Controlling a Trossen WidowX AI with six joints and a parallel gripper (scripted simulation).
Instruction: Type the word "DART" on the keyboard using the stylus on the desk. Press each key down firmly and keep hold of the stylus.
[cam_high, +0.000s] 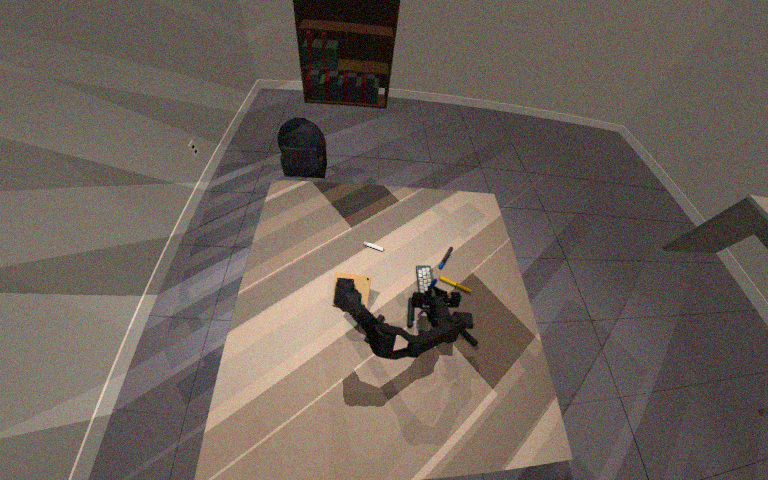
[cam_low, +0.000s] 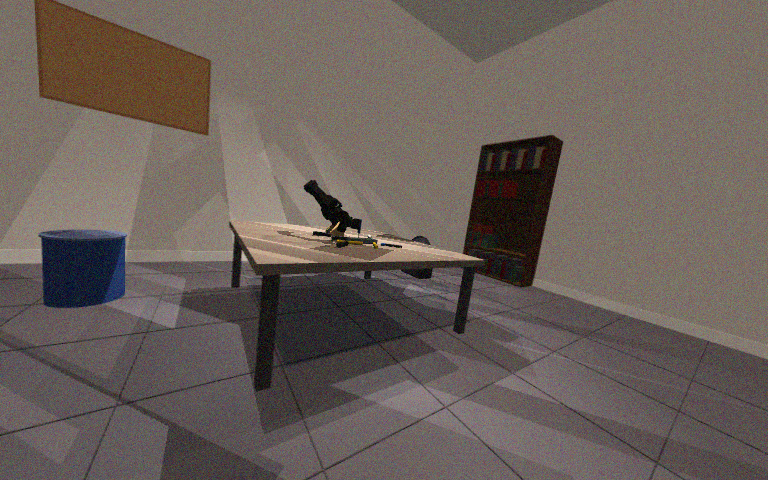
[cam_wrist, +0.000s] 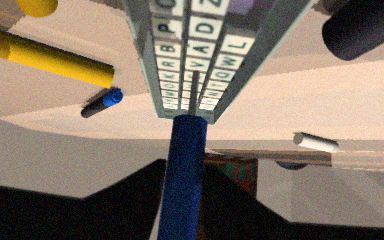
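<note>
Now: gripper tip 130 mm short of the yellow pencil, 70 mm above it and 60 mm to the right of it. Also, from my gripper tip: white pen: 250 mm behind, 210 mm to the left, 70 mm below; blue stylus: 10 mm below.
</note>
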